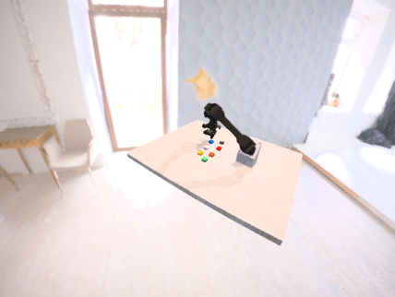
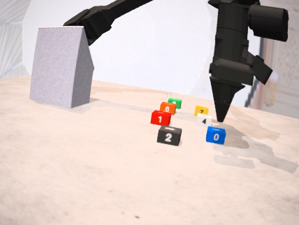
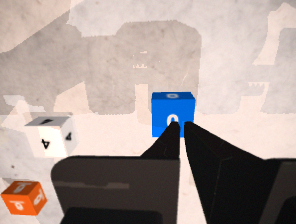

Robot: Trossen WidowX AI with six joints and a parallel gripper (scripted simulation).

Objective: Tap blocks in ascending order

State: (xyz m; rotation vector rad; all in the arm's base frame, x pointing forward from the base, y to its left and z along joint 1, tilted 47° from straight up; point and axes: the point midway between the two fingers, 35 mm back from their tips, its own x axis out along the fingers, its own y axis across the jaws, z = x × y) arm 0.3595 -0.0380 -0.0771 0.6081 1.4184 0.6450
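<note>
The blue 0 block is 20 mm below my gripper tip. From my gripper tip the other things lie so: red 1 block 110 mm behind, 50 mm to the left, 20 mm below; white 4 block 110 mm to the left, 30 mm behind, 20 mm below; black 2 block 70 mm behind, 50 mm to the right, 20 mm below.
</note>
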